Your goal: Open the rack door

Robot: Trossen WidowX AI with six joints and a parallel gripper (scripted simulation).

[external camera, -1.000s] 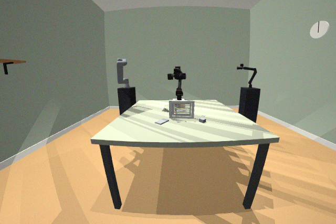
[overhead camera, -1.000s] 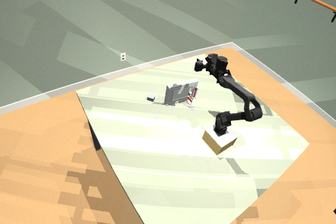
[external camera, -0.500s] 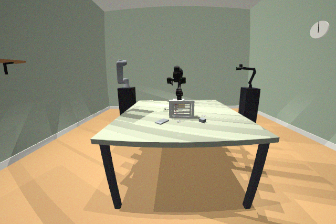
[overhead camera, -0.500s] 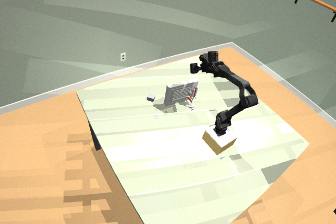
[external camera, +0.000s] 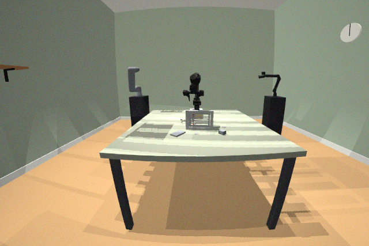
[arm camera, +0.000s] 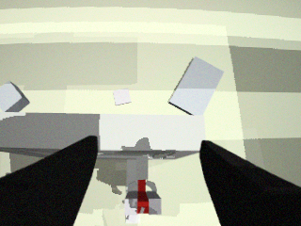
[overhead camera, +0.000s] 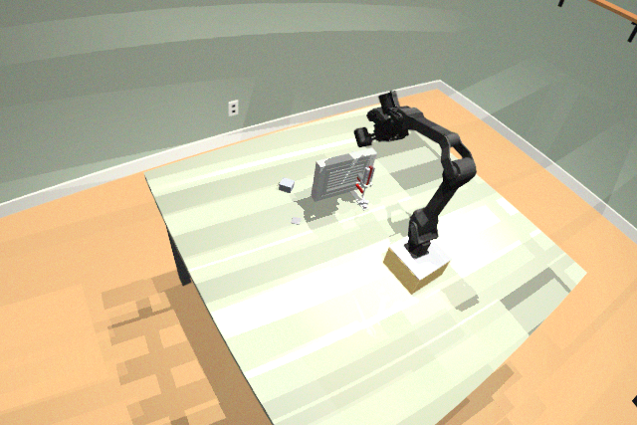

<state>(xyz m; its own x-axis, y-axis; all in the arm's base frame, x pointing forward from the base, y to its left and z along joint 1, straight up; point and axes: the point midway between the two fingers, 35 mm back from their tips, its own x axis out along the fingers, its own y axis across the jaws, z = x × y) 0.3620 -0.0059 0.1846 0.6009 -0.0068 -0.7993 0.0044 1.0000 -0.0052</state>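
Now: the rack door handle 50 mm behind my gripper tip and 150 mm below it. Also, from my gripper tip: grey cube 100 mm ahead, 250 mm to the left, 240 mm below.
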